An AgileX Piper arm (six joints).
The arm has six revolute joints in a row. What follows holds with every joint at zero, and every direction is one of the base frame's.
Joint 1 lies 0.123 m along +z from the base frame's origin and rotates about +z.
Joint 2 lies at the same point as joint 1 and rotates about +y.
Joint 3 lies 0.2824 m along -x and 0.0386 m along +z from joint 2 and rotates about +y.
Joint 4 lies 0.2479 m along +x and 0.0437 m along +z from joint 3 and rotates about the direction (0.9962, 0, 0.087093).
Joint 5 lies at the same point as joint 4 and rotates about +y.
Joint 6 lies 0.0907 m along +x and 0.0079 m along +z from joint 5 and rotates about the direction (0.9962, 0, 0.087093).
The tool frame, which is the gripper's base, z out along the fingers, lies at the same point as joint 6; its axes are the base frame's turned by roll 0, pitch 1.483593 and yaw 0 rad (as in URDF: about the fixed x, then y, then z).
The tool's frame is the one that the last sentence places.
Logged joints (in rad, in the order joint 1, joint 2, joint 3, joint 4, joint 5, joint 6), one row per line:
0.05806, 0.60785, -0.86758, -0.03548, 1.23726, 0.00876
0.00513, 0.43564, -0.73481, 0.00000, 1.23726, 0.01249
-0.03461, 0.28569, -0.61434, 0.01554, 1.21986, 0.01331
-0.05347, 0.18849, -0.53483, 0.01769, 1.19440, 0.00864
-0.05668, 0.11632, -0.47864, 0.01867, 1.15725, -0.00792
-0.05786, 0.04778, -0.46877, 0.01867, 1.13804, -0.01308
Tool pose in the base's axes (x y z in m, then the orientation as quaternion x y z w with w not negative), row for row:
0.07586, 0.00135, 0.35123, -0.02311, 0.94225, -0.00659, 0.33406
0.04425, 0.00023, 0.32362, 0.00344, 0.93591, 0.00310, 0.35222
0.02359, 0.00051, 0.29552, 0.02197, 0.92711, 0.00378, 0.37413
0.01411, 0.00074, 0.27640, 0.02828, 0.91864, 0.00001, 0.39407
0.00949, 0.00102, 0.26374, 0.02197, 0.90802, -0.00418, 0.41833
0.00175, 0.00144, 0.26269, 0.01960, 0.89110, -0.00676, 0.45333
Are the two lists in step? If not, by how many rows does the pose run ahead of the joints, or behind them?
They are in step.
